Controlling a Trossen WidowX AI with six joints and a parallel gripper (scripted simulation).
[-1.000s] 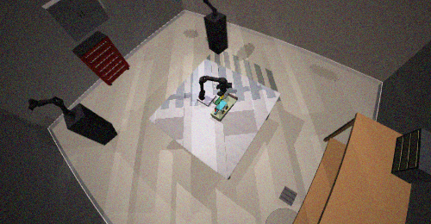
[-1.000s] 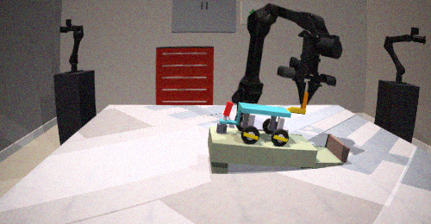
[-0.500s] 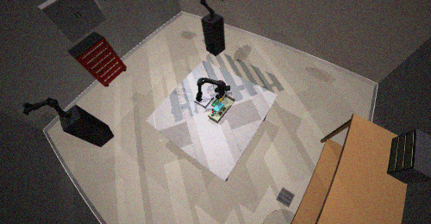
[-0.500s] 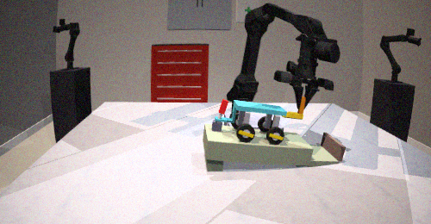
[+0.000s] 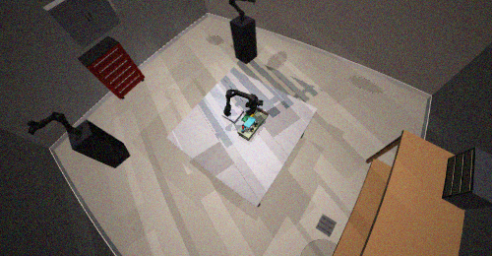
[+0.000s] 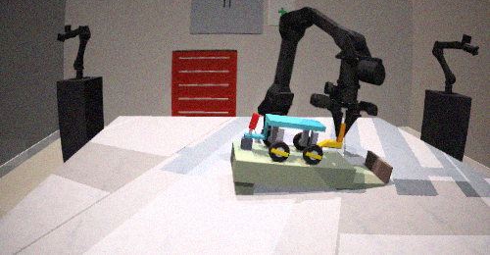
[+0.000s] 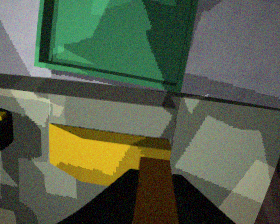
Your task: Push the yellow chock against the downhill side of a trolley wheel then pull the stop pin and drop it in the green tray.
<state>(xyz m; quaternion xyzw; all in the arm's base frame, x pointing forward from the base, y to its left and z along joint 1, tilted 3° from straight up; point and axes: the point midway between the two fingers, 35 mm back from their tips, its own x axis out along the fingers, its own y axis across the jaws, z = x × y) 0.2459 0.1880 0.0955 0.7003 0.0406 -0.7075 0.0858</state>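
The red-headed stop pin is 8 cm ahead of my gripper tip, 23 cm to the right of it and 3 cm above it. Also, from my gripper tip: yellow chock 1 cm ahead, 2 cm to the right; then brown block 3 cm ahead, 12 cm to the left, 7 cm below; then green tray 5 cm behind, 6 cm to the right, 11 cm below.
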